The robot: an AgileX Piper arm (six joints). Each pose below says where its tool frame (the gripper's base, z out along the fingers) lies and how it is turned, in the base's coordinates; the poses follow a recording.
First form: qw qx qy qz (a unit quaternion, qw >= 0); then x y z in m.
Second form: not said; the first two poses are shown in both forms.
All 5 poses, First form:
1: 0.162, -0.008, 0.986, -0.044, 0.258, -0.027, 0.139
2: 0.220, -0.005, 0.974, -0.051, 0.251, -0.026, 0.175
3: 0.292, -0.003, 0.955, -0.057, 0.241, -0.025, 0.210
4: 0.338, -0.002, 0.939, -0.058, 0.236, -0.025, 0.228
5: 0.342, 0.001, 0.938, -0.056, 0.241, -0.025, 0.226
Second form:
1: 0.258, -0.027, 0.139, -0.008, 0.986, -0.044, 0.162
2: 0.251, -0.026, 0.175, -0.005, 0.974, -0.051, 0.220
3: 0.241, -0.025, 0.210, -0.003, 0.955, -0.057, 0.292
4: 0.236, -0.025, 0.228, -0.002, 0.939, -0.058, 0.338
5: 0.241, -0.025, 0.226, 0.001, 0.938, -0.056, 0.342
